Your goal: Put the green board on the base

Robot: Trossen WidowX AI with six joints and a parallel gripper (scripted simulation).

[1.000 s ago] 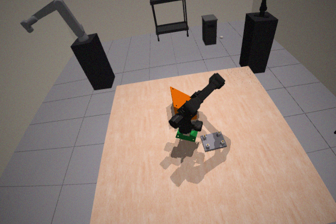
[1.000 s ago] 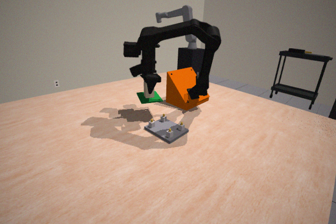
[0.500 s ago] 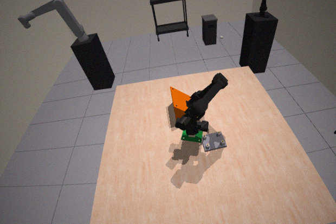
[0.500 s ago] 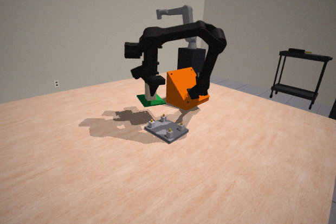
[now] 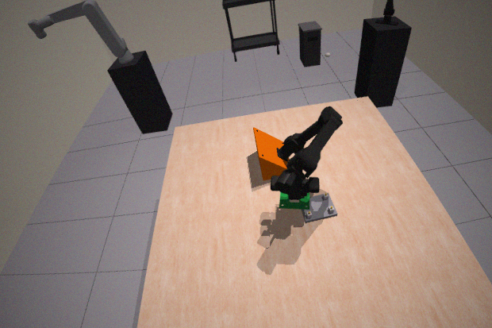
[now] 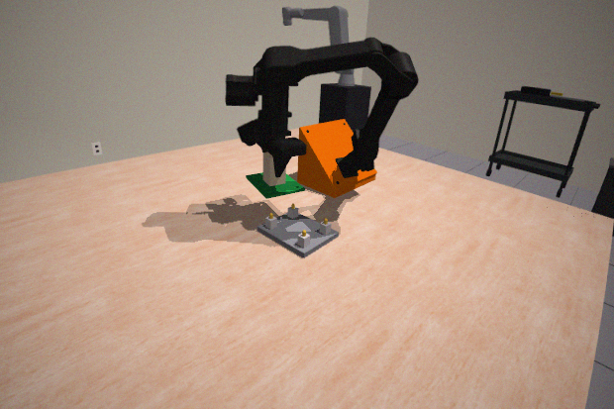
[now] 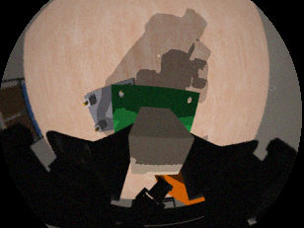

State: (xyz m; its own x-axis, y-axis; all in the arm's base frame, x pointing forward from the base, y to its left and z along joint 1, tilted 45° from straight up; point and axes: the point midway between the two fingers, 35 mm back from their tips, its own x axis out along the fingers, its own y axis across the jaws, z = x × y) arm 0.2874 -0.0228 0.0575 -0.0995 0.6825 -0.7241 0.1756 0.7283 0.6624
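My gripper tip is now 100 mm to the right of the grey base, 100 mm above it and 10 mm short of it. From my gripper tip the other things lie so: green board: right at my gripper tip.
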